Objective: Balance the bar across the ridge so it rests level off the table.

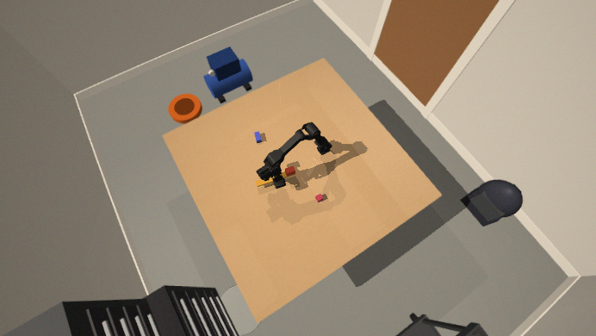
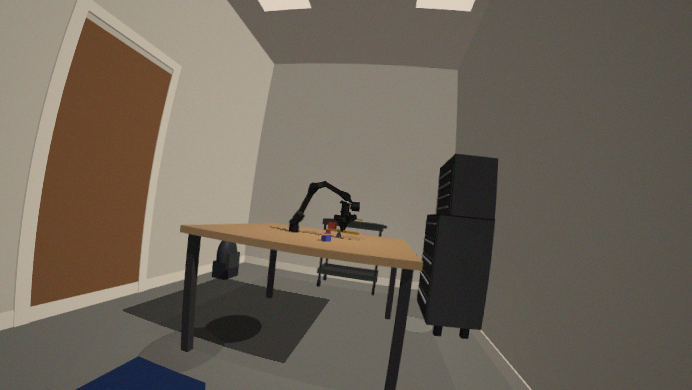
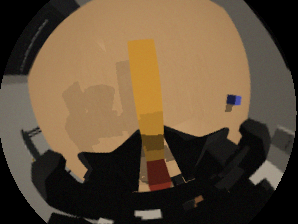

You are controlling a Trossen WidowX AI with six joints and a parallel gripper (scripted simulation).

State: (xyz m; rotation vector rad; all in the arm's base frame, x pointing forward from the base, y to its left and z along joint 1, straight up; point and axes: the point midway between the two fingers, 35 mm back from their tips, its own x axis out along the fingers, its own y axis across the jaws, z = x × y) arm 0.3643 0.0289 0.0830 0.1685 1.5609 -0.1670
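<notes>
My gripper tip is 30 mm past the grey ridge piece, 10 mm to the right of it and 10 mm above it. From my gripper tip the other things lie so: small pink cube (160 mm behind, 230 mm to the left, 30 mm below); small blue block (50 mm behind, 320 mm to the right, 30 mm below).
</notes>
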